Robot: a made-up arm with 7 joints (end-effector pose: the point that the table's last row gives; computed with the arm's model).
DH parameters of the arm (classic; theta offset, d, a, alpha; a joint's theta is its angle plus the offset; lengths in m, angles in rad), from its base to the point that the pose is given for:
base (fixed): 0 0.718 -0.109 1.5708
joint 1: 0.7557 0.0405 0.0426 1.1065
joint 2: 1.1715 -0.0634 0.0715 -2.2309
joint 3: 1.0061 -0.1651 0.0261 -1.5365
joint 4: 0 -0.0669 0.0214 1.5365
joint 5: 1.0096 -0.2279 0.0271 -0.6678
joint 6: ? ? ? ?
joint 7: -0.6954 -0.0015 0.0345 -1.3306
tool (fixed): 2.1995 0.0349 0 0
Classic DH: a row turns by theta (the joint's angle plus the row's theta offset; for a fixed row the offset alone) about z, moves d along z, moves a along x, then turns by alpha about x.
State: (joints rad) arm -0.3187 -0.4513 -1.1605 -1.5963 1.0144 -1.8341 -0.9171
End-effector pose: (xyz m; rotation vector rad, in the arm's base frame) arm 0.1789 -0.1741 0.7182 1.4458 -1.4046 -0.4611
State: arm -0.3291 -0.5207 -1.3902 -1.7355 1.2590 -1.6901 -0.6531
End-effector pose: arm 0.1254 -0.1872 0.6881 0.8967 -1.2242 -0.8821
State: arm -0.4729 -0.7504 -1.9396 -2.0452 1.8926 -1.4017 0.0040
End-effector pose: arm 0.0043 -0.1548 0.6550 -0.3480 0.1241 -1.5910
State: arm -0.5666 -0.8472 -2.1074 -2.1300 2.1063 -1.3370 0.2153
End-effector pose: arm -0.0234 -0.1414 0.6518 -0.7402 0.7140 -1.6437
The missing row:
joint 6: -1.1455 0.0929 -0.0081 -1.2562
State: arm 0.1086 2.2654 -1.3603 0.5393 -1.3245 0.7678 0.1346
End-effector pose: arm -0.1243 -0.3178 0.5830 2.1095 -0.5009 0.8510
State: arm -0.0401 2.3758 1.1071 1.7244 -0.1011 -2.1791 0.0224
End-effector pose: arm -0.1623 -0.0405 0.5692 -2.6287 0.0247 1.2686
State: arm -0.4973 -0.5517 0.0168 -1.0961 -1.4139 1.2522 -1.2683
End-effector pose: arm 0.1650 0.0527 0.8425 0.3795 -0.4185 -0.8116
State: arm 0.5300 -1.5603 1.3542 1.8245 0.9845 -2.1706 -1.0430
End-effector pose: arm -0.0170 0.0981 0.9035 -1.2890 -0.6312 -0.9706
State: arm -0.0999 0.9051 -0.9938 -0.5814 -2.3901 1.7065 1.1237
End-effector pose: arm -0.0428 -0.4127 0.7486 0.8044 0.3931 0.7224
